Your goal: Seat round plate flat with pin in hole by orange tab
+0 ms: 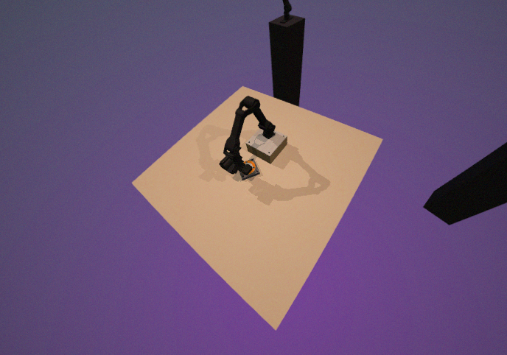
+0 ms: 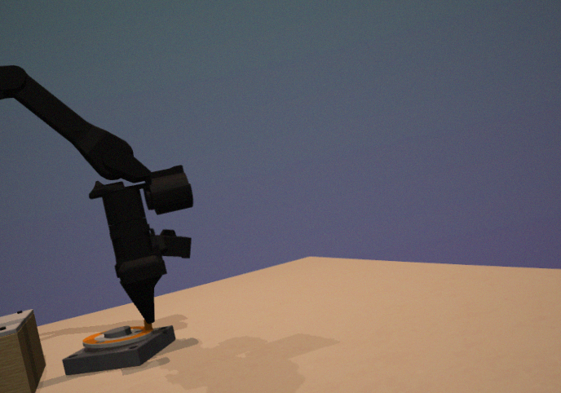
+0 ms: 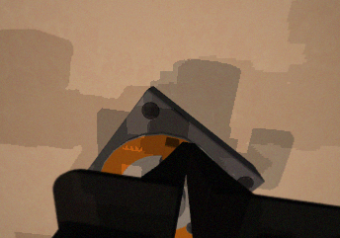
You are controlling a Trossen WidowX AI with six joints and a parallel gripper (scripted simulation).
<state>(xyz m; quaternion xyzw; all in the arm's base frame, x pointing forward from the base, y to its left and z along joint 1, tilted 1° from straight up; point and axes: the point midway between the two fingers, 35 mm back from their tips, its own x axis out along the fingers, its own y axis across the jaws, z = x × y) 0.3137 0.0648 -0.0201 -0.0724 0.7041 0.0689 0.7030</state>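
The base is 5 cm behind my gripper tip and 2 cm below it.
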